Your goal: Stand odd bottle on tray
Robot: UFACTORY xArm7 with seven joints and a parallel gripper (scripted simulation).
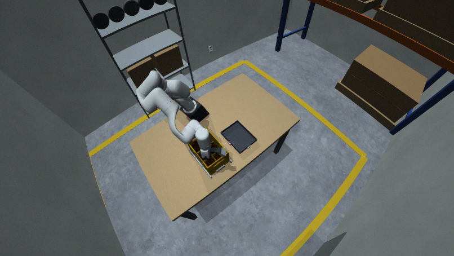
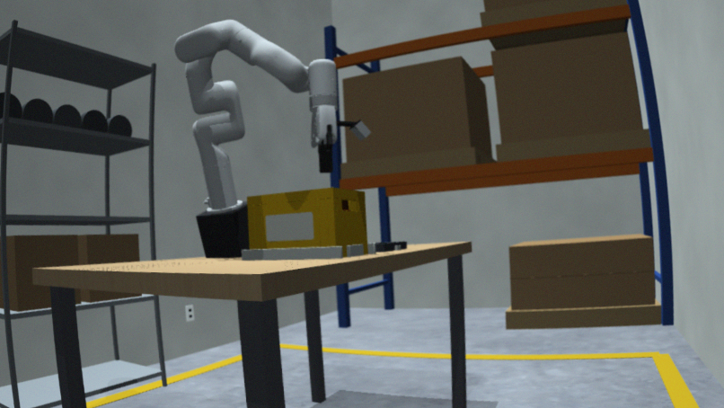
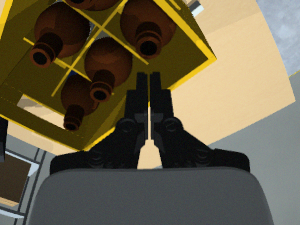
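Right now my hand is 150 mm above the bottle, 80 mm to the right of it and 10 mm past it. Round my hand: tray 330 mm to the left, 230 mm below, 90 mm behind; crate 160 mm below, 90 mm behind, 40 mm to the left.
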